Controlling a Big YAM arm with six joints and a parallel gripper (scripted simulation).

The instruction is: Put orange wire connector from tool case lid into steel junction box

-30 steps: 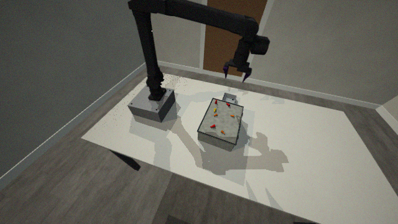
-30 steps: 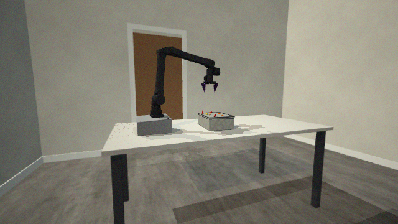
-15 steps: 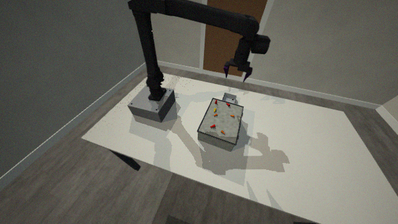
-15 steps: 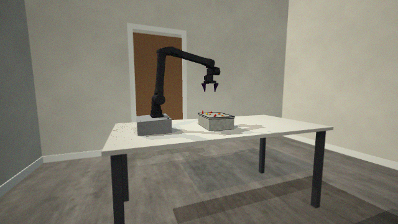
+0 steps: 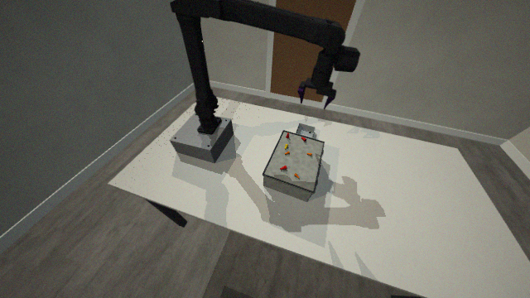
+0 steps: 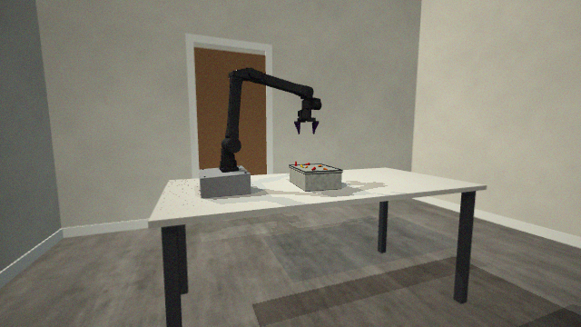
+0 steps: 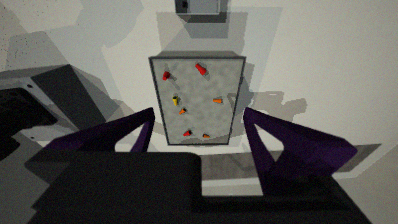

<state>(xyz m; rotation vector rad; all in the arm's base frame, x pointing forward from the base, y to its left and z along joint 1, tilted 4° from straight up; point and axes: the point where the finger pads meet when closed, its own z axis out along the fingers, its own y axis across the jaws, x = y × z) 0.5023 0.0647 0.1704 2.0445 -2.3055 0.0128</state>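
My hand is 230 mm above the tool case, 130 mm to the left of it and 10 mm past it. Round my hand: yellow wire connector (200 mm below, 90 mm to the right, 70 mm behind).
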